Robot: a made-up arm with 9 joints.
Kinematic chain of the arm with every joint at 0, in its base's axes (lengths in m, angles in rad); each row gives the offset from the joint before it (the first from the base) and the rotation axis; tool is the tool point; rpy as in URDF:
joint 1: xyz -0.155 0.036 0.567 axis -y
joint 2: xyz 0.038 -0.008 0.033 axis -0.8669 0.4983 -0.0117
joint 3: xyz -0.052 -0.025 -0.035 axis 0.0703 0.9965 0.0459
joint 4: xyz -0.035 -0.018 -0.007 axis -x
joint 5: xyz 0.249 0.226 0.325 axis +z
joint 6: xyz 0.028 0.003 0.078 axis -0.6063 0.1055 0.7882
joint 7: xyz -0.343 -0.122 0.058 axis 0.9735 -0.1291 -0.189
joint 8: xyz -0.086 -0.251 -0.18 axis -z
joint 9: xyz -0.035 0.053 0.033 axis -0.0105 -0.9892 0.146
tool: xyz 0.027 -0.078 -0.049 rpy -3.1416 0 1.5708
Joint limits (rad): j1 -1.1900..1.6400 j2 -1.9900..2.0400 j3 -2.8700..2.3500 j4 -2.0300..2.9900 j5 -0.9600..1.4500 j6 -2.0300..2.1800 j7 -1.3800..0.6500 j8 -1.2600..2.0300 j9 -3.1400..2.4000
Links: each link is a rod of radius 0.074 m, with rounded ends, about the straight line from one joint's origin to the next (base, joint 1, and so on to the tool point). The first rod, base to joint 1, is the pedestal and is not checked.
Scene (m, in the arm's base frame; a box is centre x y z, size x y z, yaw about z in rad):
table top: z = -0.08
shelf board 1: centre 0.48 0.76 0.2 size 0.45 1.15 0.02 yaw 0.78
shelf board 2: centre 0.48 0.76 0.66 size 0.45 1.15 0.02 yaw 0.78
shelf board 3: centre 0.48 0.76 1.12 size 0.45 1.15 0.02 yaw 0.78
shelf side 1: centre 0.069 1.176 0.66 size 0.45 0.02 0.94 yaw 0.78
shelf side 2: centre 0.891 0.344 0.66 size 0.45 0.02 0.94 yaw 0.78
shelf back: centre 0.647 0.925 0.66 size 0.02 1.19 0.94 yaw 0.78
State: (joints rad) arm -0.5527 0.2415 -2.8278 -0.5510 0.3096 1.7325 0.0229 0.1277 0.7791
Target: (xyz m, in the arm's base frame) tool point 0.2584 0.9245 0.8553
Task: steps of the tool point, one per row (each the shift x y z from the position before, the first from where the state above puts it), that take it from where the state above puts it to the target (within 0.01 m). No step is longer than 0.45 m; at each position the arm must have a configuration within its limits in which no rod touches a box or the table.
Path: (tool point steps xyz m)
1: 0.1817 0.1014 0.3797
2: 0.2742 0.1830 0.2285
3: 0.2806 0.2251 0.0484
4: 0.2122 0.2165 -0.1107
5: 0.1012 0.1606 -0.2123
6: -0.0133 0.0726 -0.2413
7: 0.1338 0.1441 -0.0332
8: 0.0994 0.1066 -0.0139
9: 0.0810 0.0601 0.0471

